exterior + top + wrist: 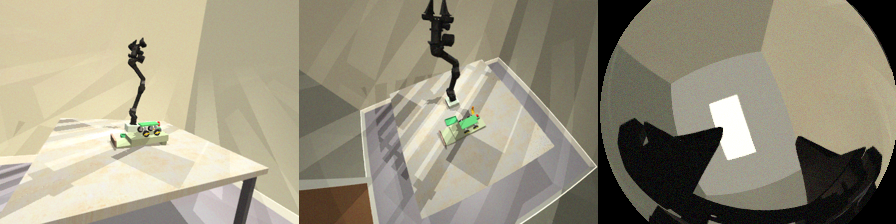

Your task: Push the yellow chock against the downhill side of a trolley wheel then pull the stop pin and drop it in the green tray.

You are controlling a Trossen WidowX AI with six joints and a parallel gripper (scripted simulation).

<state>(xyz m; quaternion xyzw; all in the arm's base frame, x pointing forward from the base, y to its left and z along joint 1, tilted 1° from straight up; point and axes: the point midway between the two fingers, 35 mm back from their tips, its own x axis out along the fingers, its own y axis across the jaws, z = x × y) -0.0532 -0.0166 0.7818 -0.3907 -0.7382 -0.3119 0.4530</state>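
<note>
Now: gripper tip 260 mm short of the yellow chock, 160 mm to the right of it and 850 mm above it. From my gripper tip the other things lie so: pale green ramp 400 mm ahead, 40 mm to the left, 830 mm below; then red-headed stop pin 370 mm ahead, 140 mm to the left, 750 mm below; then trolley 400 mm ahead, 40 mm to the left, 760 mm below.
</note>
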